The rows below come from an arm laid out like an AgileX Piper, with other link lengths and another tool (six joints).
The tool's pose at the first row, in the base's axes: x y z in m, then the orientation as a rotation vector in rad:
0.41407 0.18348 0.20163 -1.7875 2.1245 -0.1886
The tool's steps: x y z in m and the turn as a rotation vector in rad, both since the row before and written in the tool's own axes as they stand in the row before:
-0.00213 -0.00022 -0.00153 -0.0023 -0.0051 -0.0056
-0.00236 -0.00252 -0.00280 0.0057 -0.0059 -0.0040
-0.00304 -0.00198 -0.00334 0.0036 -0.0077 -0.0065
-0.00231 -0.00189 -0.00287 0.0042 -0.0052 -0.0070
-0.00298 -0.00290 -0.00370 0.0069 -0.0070 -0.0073
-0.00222 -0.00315 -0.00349 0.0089 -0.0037 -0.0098
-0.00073 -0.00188 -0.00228 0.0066 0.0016 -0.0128
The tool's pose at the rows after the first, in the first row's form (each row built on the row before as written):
0.41403 0.18532 0.20351 -1.7935 2.1173 -0.1829
0.41569 0.18678 0.20736 -1.7930 2.1072 -0.1843
0.41671 0.18892 0.21168 -1.7959 2.0947 -0.1825
0.41769 0.19043 0.21541 -1.7996 2.0832 -0.1838
0.41934 0.19229 0.22039 -1.8015 2.0690 -0.1862
0.42116 0.19340 0.22513 -1.8057 2.0540 -0.1943
0.42208 0.19346 0.22803 -1.8157 2.0410 -0.2060

